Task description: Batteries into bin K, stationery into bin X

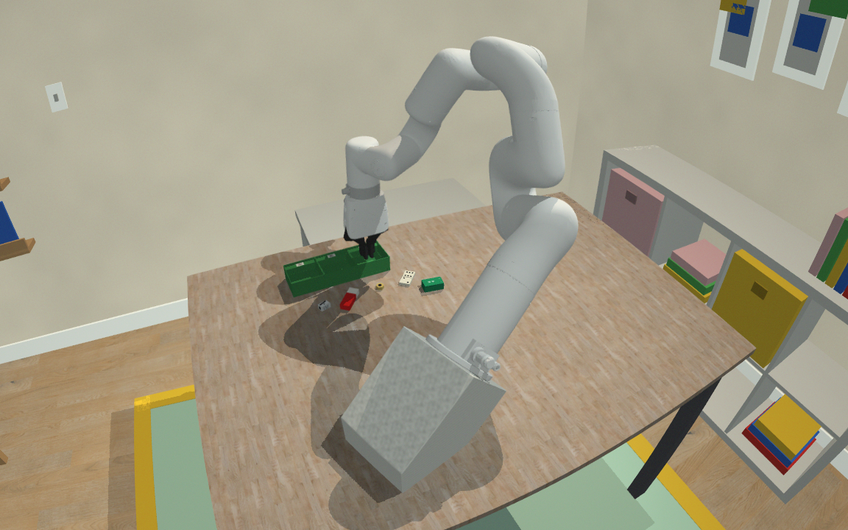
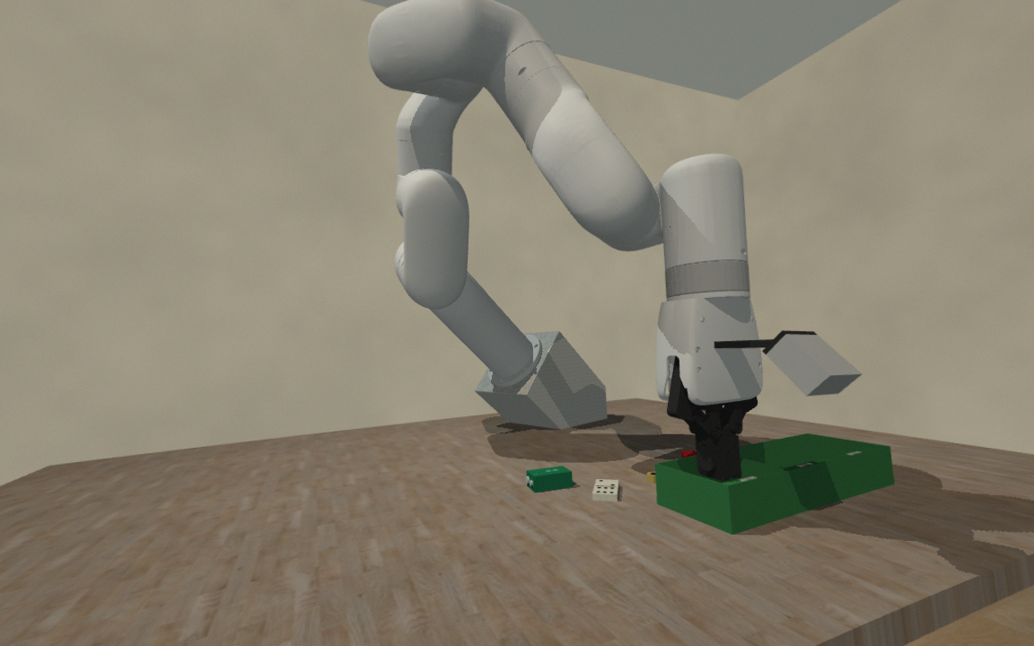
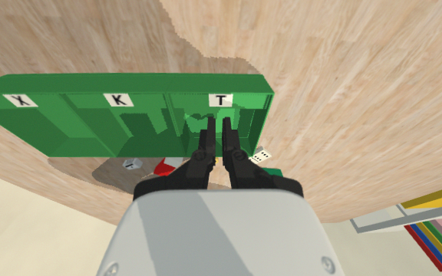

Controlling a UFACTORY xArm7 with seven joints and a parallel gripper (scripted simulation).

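My hand is 8 cm to the right of the green bin tray and 3 cm above it. From my hand the other things lie so: white domino: 9 cm behind, 7 cm to the right, 4 cm below; then red-and-white eraser: 11 cm behind, 8 cm to the left, 4 cm below; then yellow nut: 10 cm behind, 5 cm below.
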